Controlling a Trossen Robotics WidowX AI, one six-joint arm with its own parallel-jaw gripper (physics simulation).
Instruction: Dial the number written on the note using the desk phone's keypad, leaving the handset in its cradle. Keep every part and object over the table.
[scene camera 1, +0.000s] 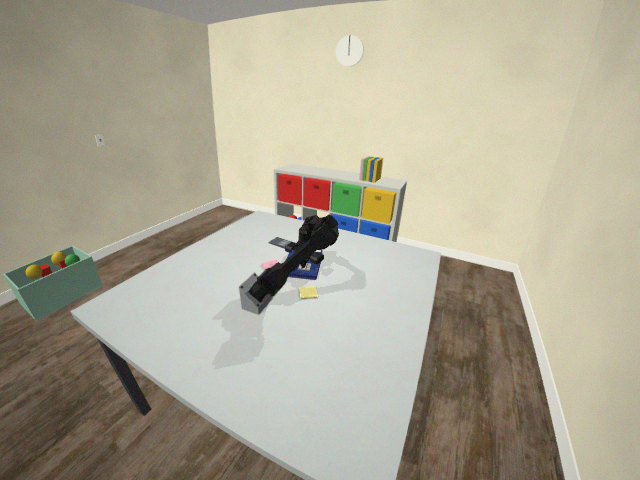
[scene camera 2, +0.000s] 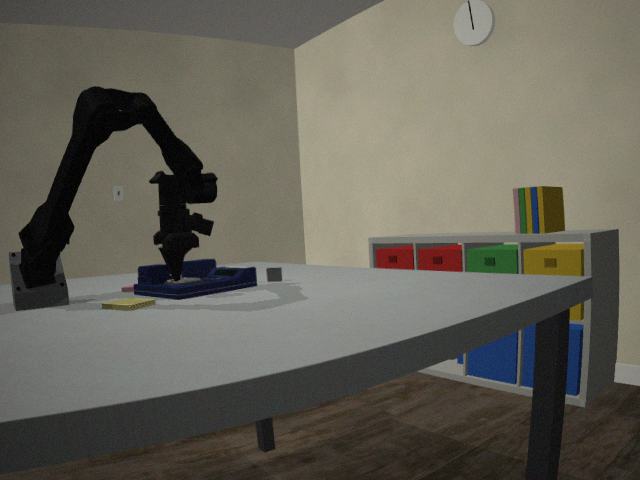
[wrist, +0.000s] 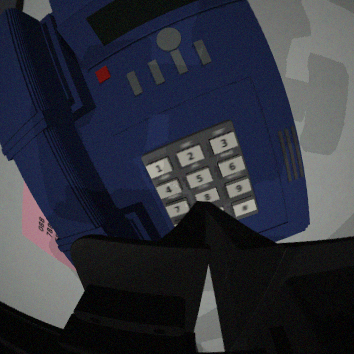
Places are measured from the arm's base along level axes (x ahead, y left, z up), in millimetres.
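Where they show: gripper, between the fingertips: (scene camera 1: 303, 267) (scene camera 2: 177, 281) (wrist: 201, 207); arm's base, origin of its link: (scene camera 1: 257, 292) (scene camera 2: 37, 274).
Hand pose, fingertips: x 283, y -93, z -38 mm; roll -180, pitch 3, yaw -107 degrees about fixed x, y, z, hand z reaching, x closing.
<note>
Things, the pixels of their top centre, and the offset from my fingertips.
- blue desk phone, centre of its top: (wrist: 132, 130) (scene camera 2: 193, 271) (scene camera 1: 302, 258) 56 mm ahead, 22 mm left, 15 mm up
- keypad, centre of its top: (wrist: 203, 188) (scene camera 2: 183, 279) 14 mm ahead, 4 mm right, 3 mm up
- pink note, centre of its top: (wrist: 49, 230) (scene camera 2: 143, 284) (scene camera 1: 272, 265) 9 mm back, 160 mm left, 16 mm down
- yellow pad, centre of its top: (scene camera 2: 128, 301) (scene camera 1: 308, 291) 146 mm back, 74 mm right, 17 mm down
- flat dark object, centre of its top: (scene camera 1: 284, 242) 235 mm ahead, 197 mm left, 18 mm down
- small grey block, centre of its top: (scene camera 2: 273, 267) 249 mm ahead, 17 mm right, 5 mm up
The blue desk phone (scene camera 1: 310, 275) (scene camera 2: 217, 287) (wrist: 235, 75) lies on the table. Its handset (scene camera 2: 149, 274) (wrist: 65, 165) rests in the cradle along the phone's left side in the wrist view. My gripper (scene camera 2: 176, 279) (wrist: 201, 207) is shut and empty, pointing down with its tips at the lower part of the keypad (wrist: 200, 177), just below the 8 key; contact is unclear. The tips cover the 0 key area. A pink note (scene camera 1: 269, 264) (scene camera 2: 127, 288) (wrist: 37, 215) lies beside the phone, partly hidden by it; "088" and part of "78" show.
A yellow pad (scene camera 1: 308, 292) (scene camera 2: 129, 303) lies near the phone; no writing is legible. A flat dark object (scene camera 1: 280, 241) lies beyond the phone. A small grey block (scene camera 2: 273, 274) shows past the phone. A shelf unit (scene camera 1: 320, 173) (scene camera 2: 602, 310) stands behind the table.
</note>
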